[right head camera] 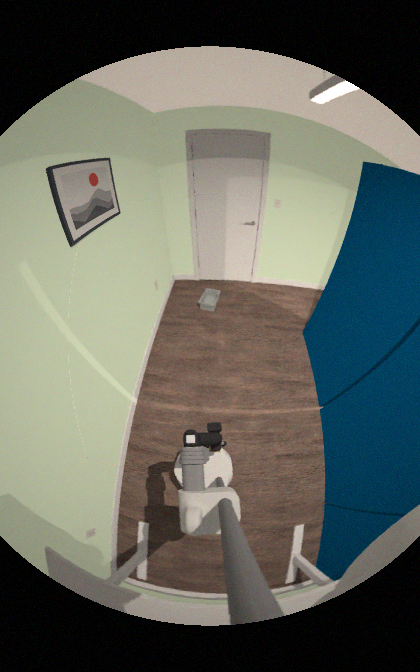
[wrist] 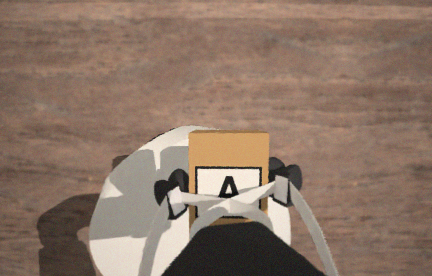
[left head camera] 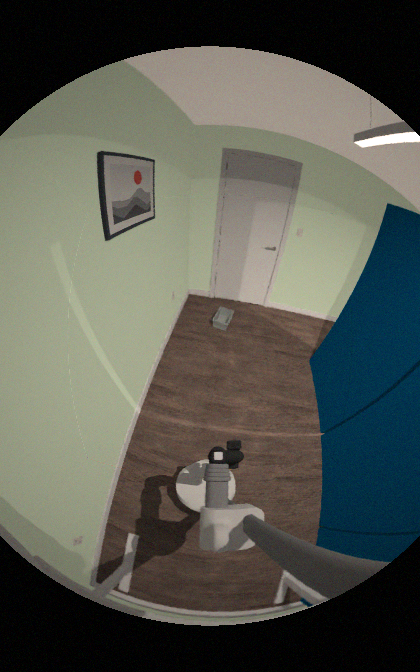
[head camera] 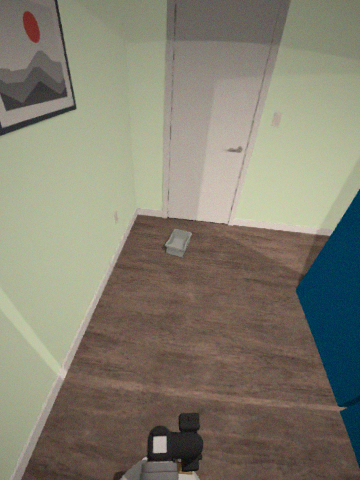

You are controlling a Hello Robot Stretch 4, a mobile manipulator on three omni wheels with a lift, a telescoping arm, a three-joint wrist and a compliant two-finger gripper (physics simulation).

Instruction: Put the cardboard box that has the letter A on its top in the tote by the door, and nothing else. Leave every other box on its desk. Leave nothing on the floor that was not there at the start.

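Places are measured from the robot's base along level axes (x right, y back, z down), in centimetres.
Pixels of known places: gripper, fingertip midpoint: (wrist: 227, 179).
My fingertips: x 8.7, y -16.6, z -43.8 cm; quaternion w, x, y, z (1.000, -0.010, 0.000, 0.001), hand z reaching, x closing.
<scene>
For each thing: its top centre in the pictures, then the offset to it from my fingertips.
- cardboard box, middle of its top: (wrist: 228, 192) dx +0.0, dy -0.2, dz -5.1 cm
- grey tote, middle of its top: (head camera: 179, 238) dx +6.5, dy -168.0, dz +34.6 cm
The cardboard box (wrist: 229, 150) with the letter A on its top is between the two fingertips in the wrist view. My gripper (wrist: 227, 179) is shut on it and holds it over the round white base. In the head view a small sliver of the box shows at the bottom edge, mostly hidden by the wrist. The grey tote (head camera: 178, 243) (left head camera: 223, 318) (right head camera: 209, 299) stands on the floor in front of the door, near the left wall, well ahead of the gripper. Its inside looks empty from here.
The white door (head camera: 207, 125) (left head camera: 255, 230) (right head camera: 227, 210) is shut behind the tote. A tall blue partition (head camera: 335, 300) (left head camera: 370, 400) (right head camera: 365, 375) stands along the right side. A green wall (head camera: 60, 240) runs along the left. White desk legs (left head camera: 129, 562) (right head camera: 143, 550) show at the bottom.
</scene>
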